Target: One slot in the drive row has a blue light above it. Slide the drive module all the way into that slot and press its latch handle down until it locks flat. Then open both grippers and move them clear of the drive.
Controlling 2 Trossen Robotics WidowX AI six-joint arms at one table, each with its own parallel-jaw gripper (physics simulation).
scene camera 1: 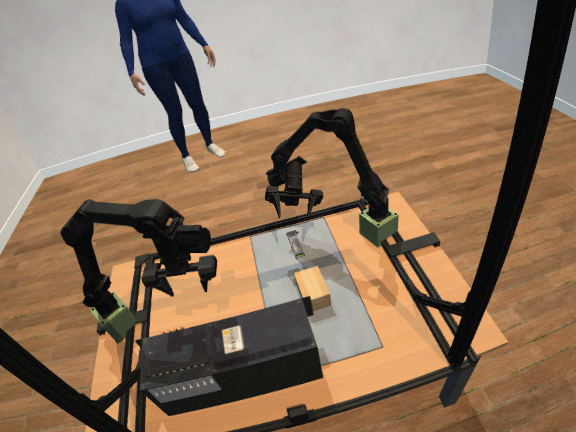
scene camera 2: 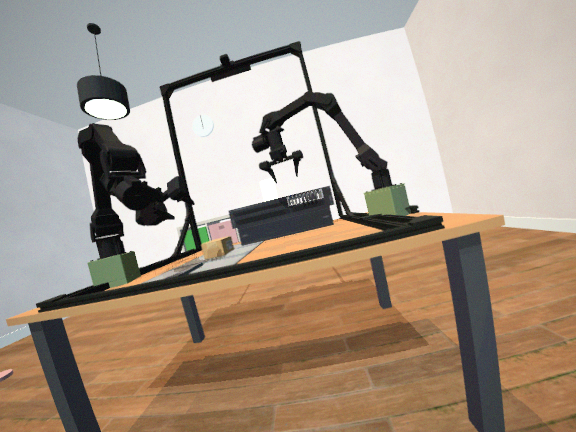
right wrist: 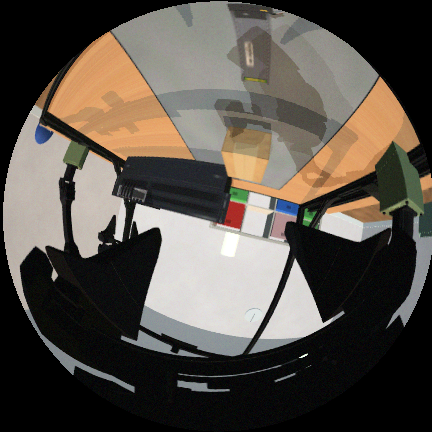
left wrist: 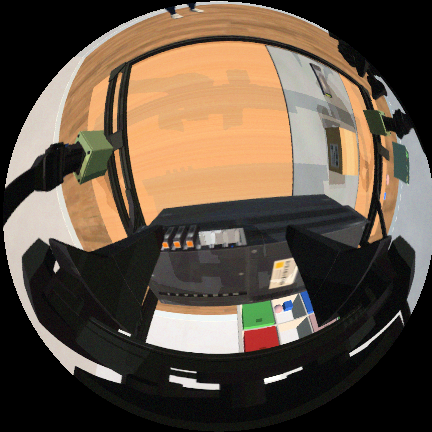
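Seen in the pictures: left gripper, fingertip midpoint: (scene camera 1: 189, 293) (scene camera 2: 286, 180) (right wrist: 123, 217) (left wrist: 226, 231); right gripper, fingertip midpoint: (scene camera 1: 293, 218) (scene camera 2: 184, 211) (right wrist: 224, 231); left arm's base, link origin: (scene camera 1: 107, 308) (scene camera 2: 383, 188) (right wrist: 71, 165) (left wrist: 77, 157); right arm's base, link origin: (scene camera 1: 378, 213) (scene camera 2: 112, 256).
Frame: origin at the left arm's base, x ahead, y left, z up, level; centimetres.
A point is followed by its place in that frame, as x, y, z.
Note:
The drive module (scene camera 1: 296, 245) @[62.5, -25.6, -9.5] (left wrist: 321, 80) @[62.1, -24.9, -9.5] (right wrist: 254, 52) @[62.3, -25.8, -9.5], a slim grey unit, lies flat on the grey mat (scene camera 1: 357, 327) @[47.0, -62.4, -10.5] (left wrist: 307, 172) @[35.5, -43.2, -10.5] (right wrist: 185, 65) @[54.0, -22.7, -10.5]. Its latch handle is too small to judge. The black drive chassis (scene camera 1: 270, 327) @[26.0, -51.3, 6.9] (scene camera 2: 280, 220) @[20.7, -39.8, -3.2] (left wrist: 200, 272) (right wrist: 175, 175) @[24.3, -42.4, -4.3] stands on the table. In the left wrist view its row has several orange-marked drives (left wrist: 177, 239) @[10.1, -30.7, 6.0] and grey slots beside them, with a small blue light (left wrist: 232, 246) @[15.1, -35.8, 6.7] near the right end. My left gripper (scene camera 1: 188, 291) @[18.4, -30.6, 12.9] (scene camera 2: 286, 179) @[18.4, -30.6, 12.9] (left wrist: 226, 231) @[18.4, -30.6, 12.9] is open and empty above the chassis side. My right gripper (scene camera 1: 294, 216) @[59.6, -30.2, 7.7] (scene camera 2: 182, 210) @[59.6, -30.2, 7.7] (right wrist: 224, 231) @[59.6, -30.2, 7.7] is open and empty, raised above the module.
A cardboard box (scene camera 1: 312, 285) @[48.6, -44.9, -4.5] (scene camera 2: 217, 247) @[50.8, -37.9, -7.1] (left wrist: 342, 150) @[46.2, -42.1, -4.5] (right wrist: 247, 150) @[52.8, -39.3, -5.4] stands on the mat between the module and the chassis's end. Black rails frame the wooden table (scene camera 1: 225, 300) @[30.5, -21.5, -10.7]. A dark post (scene camera 1: 510, 175) @[51.1, -89.7, 50.0] rises at the right in scene camera 1.

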